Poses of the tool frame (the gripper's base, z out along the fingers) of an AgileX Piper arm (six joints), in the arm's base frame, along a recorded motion.
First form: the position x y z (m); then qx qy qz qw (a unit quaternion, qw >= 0).
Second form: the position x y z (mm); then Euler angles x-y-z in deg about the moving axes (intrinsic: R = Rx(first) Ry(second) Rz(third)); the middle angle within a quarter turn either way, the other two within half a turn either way. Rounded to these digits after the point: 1 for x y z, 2 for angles.
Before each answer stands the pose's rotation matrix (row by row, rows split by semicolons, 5 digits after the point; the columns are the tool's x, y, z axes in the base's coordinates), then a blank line. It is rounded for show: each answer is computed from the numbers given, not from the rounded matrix.
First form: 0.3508, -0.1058, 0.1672, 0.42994, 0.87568, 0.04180, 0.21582
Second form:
-0.53714 0.73494 0.41393; 0.77103 0.62680 -0.11237; -0.34204 0.25879 -0.90335

350.8, -105.8, 167.2, 172.91, 24.45, -126.16
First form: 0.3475, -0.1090, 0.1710, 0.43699, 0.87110, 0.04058, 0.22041
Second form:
-0.52092 0.74343 0.41946; 0.77921 0.61479 -0.12194; -0.34853 0.26333 -0.89955

347.5, -109.0, 171.0, 172.28, 24.80, -125.02
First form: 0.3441, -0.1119, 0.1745, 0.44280, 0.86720, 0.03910, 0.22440
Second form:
-0.50714 0.75045 0.42383; 0.78555 0.60480 -0.13091; -0.35458 0.26655 -0.89623

344.1, -111.9, 174.5, 171.69, 25.08, -124.05
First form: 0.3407, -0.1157, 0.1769, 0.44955, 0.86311, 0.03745, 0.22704
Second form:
-0.49272 0.75901 0.42559; 0.79302 0.59301 -0.13948; -0.35825 0.26878 -0.89410

340.7, -115.7, 176.9, 171.13, 25.19, -122.99
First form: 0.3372, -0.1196, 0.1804, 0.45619, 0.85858, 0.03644, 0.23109
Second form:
-0.47698 0.76651 0.43007; 0.80019 0.58113 -0.14827; -0.36357 0.27342 -0.89054

337.2, -119.6, 180.4, 170.55, 25.47, -121.89
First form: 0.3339, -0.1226, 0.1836, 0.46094, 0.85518, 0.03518, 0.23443
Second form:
-0.46515 0.77188 0.43339; 0.80487 0.57259 -0.15595; -0.36853 0.27629 -0.88761

333.9, -122.6, 183.6, 170.04, 25.68, -121.07
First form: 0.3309, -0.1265, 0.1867, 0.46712, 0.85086, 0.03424, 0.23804
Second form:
-0.45027 0.77861 0.43707; 0.81121 0.56125 -0.16412; -0.37309 0.28065 -0.88433

330.9, -126.5, 186.7, 169.49, 25.92, -120.04
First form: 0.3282, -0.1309, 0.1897, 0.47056, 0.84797, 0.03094, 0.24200
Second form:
-0.44002 0.78307 0.43954; 0.81302 0.55523 -0.17528; -0.38130 0.28022 -0.88096

328.2, -130.9, 189.7, 168.75, 26.07, -119.33
